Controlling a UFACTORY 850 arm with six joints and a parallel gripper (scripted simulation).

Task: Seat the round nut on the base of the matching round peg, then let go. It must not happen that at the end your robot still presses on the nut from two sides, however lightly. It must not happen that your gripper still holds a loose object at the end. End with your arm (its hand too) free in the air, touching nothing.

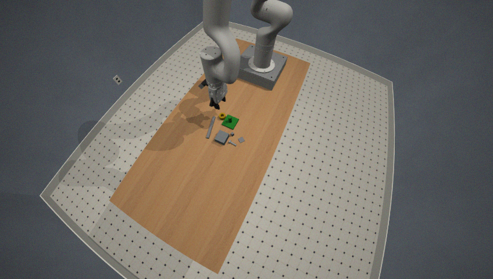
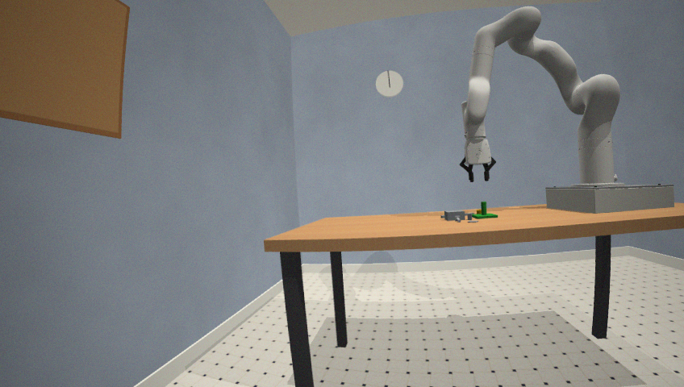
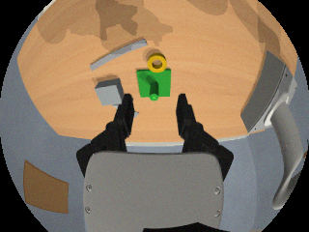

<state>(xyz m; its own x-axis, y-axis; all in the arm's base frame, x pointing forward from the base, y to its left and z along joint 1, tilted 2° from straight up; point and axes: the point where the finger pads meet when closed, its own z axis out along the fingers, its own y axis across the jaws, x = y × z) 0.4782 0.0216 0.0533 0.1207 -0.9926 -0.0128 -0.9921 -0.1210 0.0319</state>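
Right now my hand is 15 cm above the long grey bar, 9 cm short of it and 2 cm to the left of it. Also, from my hand: grey block 14 cm below, 11 cm ahead, 9 cm to the left; small grey bolt 15 cm to the left, 15 cm below, 10 cm ahead; small grey plate 18 cm to the left, 16 cm below, 5 cm ahead.
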